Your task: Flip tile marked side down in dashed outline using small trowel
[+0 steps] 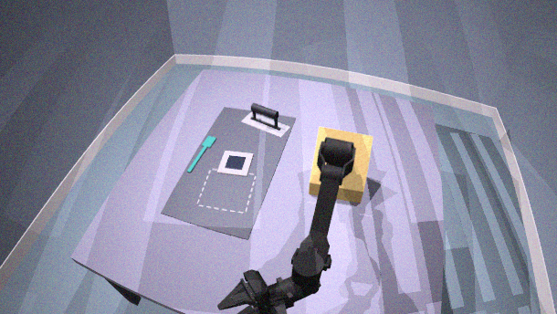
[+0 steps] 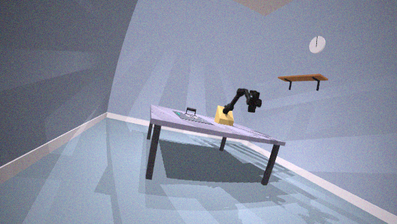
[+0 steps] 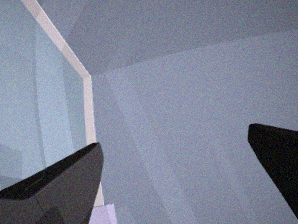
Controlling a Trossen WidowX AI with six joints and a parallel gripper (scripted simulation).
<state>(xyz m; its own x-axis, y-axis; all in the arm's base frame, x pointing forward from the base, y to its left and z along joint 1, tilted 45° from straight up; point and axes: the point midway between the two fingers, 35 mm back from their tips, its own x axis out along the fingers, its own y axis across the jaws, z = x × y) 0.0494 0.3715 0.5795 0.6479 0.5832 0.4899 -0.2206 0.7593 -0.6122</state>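
Now: gripper tip 66 cm to the left of the teal trowel, 49 cm short of it and 29 cm above it. Round my gripper tip: tile: 64 cm to the right, 33 cm ahead, 29 cm below; grey mat: 65 cm to the right, 35 cm ahead, 32 cm below.
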